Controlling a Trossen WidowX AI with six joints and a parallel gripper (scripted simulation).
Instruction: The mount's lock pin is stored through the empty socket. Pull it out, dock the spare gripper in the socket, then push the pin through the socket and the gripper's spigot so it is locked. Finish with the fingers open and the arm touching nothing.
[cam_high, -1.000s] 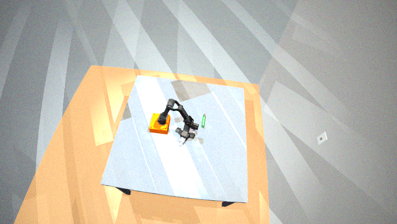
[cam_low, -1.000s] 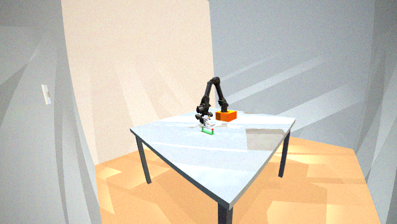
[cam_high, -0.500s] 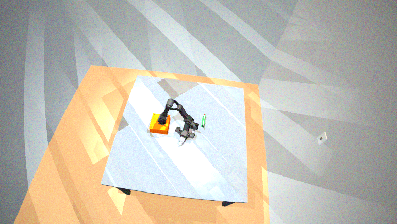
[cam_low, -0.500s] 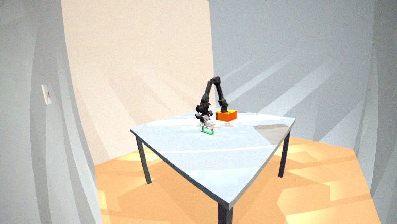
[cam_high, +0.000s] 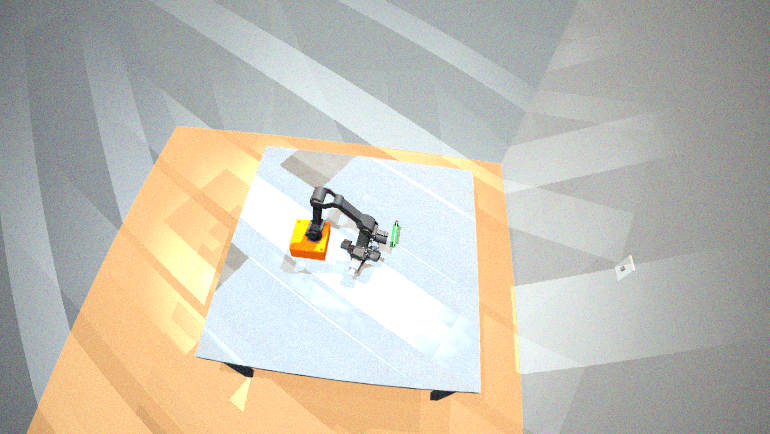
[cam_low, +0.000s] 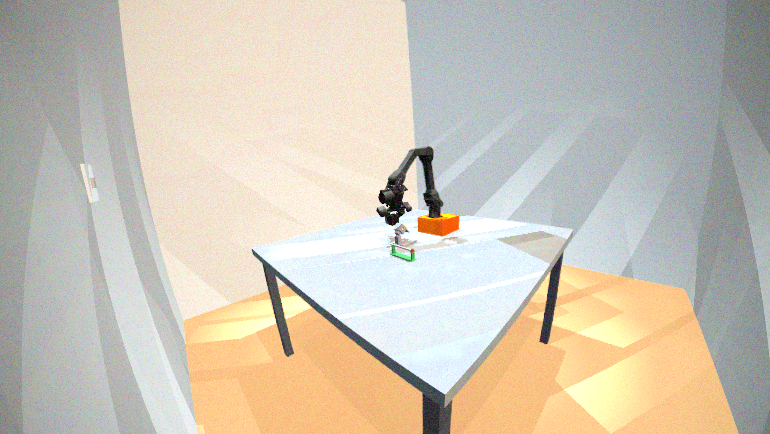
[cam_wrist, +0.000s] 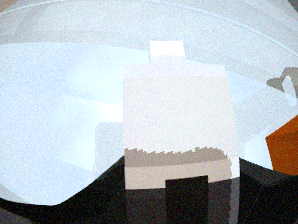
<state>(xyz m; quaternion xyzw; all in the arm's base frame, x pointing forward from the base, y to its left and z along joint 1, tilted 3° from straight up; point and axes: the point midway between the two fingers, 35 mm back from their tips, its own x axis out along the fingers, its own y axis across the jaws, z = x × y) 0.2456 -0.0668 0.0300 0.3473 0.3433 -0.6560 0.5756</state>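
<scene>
Right now my gripper tip is 4 cm short of the mount, 14 cm to the right of it and 4 cm above it. From my gripper tip the other things lie so: spare gripper (1 cm to the right, 1 cm above); green bracket (13 cm ahead, 27 cm to the left, 7 cm below).
</scene>
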